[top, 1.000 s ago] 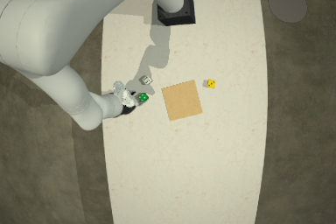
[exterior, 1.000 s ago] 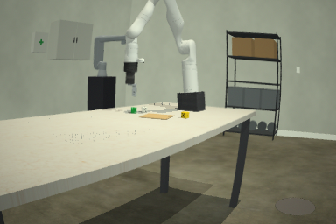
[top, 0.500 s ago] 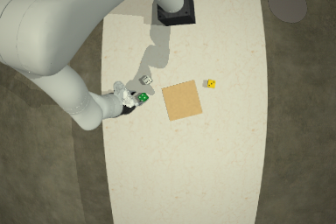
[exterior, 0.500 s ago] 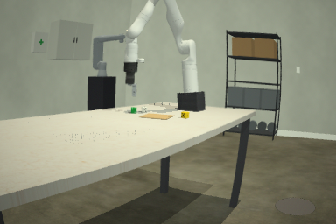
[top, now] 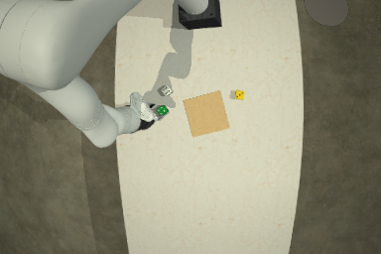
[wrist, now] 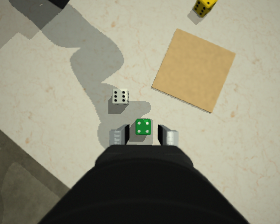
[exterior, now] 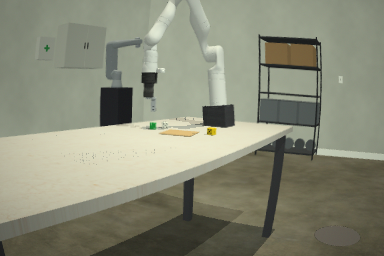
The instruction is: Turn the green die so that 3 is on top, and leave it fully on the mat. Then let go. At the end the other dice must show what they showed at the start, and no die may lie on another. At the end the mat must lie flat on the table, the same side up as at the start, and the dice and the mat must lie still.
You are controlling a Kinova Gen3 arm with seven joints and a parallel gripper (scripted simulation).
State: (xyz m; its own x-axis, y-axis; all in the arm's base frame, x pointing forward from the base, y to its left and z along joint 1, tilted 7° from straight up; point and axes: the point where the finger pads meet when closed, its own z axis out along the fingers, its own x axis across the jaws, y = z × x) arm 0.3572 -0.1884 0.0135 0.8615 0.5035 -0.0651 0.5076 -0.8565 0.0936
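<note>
Right now the green die is 9 cm below my hand. The rest, counted from my hand: white die 7 cm behind, 3 cm to the left, 9 cm below; then yellow die 2 cm behind, 29 cm to the left, 9 cm below; then tan mat 3 cm ahead, 16 cm to the left, 10 cm below.
</note>
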